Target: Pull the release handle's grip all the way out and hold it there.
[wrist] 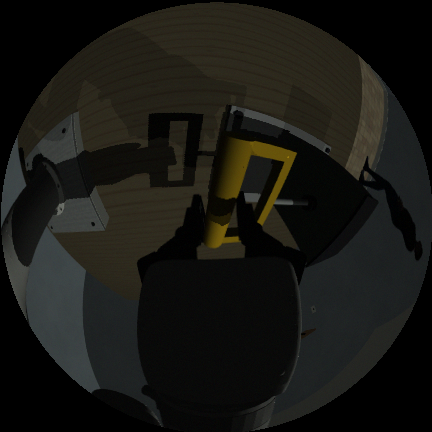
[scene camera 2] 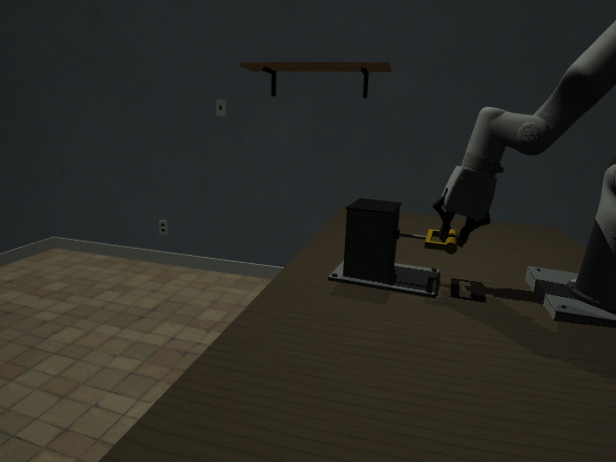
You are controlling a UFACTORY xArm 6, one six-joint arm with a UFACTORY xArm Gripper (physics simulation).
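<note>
The release handle's yellow grip (scene camera 2: 451,242) (wrist: 230,175) is a round bar with a rectangular frame behind it. My gripper (scene camera 2: 455,241) (wrist: 219,202) is shut on the bar, one finger on each side, with one finger inside the frame opening. A thin metal rod (scene camera 2: 412,235) (wrist: 290,202) shows between the frame and the dark upright box (scene camera 2: 371,242) (wrist: 320,215). The grip hangs above the table, apart from the box. Part of the bar's lower end is near the fingers in the wrist view.
The box stands on a light base plate (scene camera 2: 414,289) (wrist: 260,117) on the wooden table (scene camera 2: 350,375) (wrist: 215,55). The robot's mounting plate (scene camera 2: 582,316) (wrist: 87,220) is on the arm's side. Shadows of the arm and grip fall between them. A wall shelf (scene camera 2: 315,66) is behind.
</note>
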